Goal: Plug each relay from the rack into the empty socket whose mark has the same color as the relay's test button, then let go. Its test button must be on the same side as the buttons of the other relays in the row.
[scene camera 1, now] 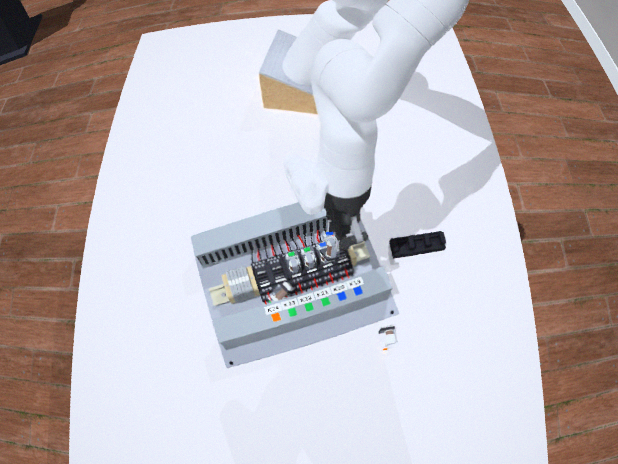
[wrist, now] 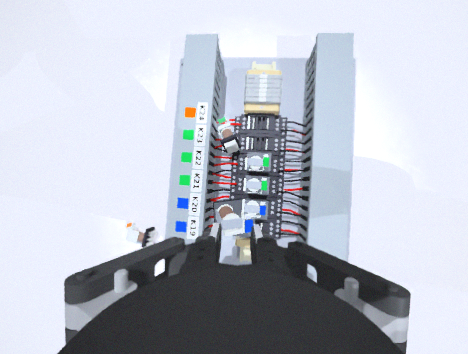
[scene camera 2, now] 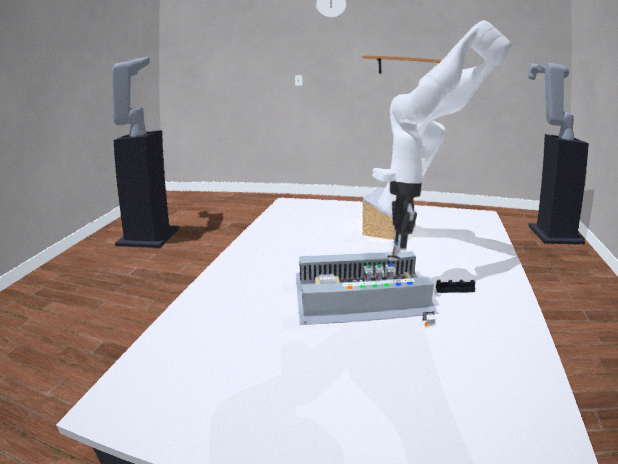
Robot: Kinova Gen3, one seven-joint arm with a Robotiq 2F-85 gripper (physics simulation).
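Pixels of known places: gripper, fingertip midpoint: [scene camera 1: 338,240] [wrist: 236,234] [scene camera 2: 400,248]; arm's base, origin of the base link: [scene camera 1: 302,69] [scene camera 2: 391,207].
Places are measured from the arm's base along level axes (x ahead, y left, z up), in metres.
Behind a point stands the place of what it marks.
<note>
My gripper [wrist: 236,234] {x 0.431, y -0.003, z 0.033 m} [scene camera 2: 400,247] {x 0.431, y -0.003, z 0.033 m} is shut on a relay [wrist: 231,221] {x 0.436, y -0.016, z 0.051 m} [scene camera 2: 396,250] {x 0.450, y -0.013, z 0.035 m} [scene camera 1: 331,247] {x 0.447, y -0.016, z 0.046 m} with a blue test button, tilted and above the K20/K19 end of the row. It partly hides the K19 socket. Upright relays with green buttons stand at K22 [wrist: 255,162] {x 0.430, y -0.074, z -0.019 m} [scene camera 1: 294,264] {x 0.438, y -0.075, z -0.019 m} and K21 [wrist: 253,185] {x 0.427, y -0.048, z -0.020 m} [scene camera 1: 310,259] {x 0.433, y -0.048, z -0.020 m}; a blue-button relay [wrist: 252,208] {x 0.422, y -0.023, z -0.020 m} [scene camera 2: 390,272] {x 0.432, y -0.023, z -0.029 m} stands at K20. Their buttons face right in the wrist view. Sockets K24 [wrist: 259,123] {x 0.439, y -0.134, z -0.063 m} and K23 [wrist: 258,144] {x 0.433, y -0.105, z -0.063 m} are empty. A green-button relay [wrist: 227,134] {x 0.473, y -0.103, z -0.035 m} [scene camera 1: 283,290] {x 0.475, y -0.100, z -0.035 m} lies loose beside them. An orange-button relay [wrist: 134,235] {x 0.579, y 0.064, z -0.067 m} [scene camera 1: 388,337] {x 0.579, y 0.063, z -0.067 m} [scene camera 2: 430,319] {x 0.595, y 0.064, z -0.067 m} lies on the table.
The black rack [scene camera 1: 417,245] {x 0.411, y 0.155, z -0.085 m} [scene camera 2: 455,287] {x 0.427, y 0.152, z -0.073 m} stands right of the grey panel box in the scene views. Tall wire ducts [wrist: 201,65] {x 0.525, y -0.180, z -0.025 m} [wrist: 335,65] {x 0.366, y -0.208, z -0.025 m} flank the socket row. A terminal block [wrist: 263,89] {x 0.443, y -0.172, z -0.041 m} [scene camera 1: 239,282] {x 0.448, y -0.173, z -0.041 m} sits beyond K24. The arm's wooden-sided base block [scene camera 1: 287,95] {x 0.045, y -0.040, z -0.033 m} stands behind.
</note>
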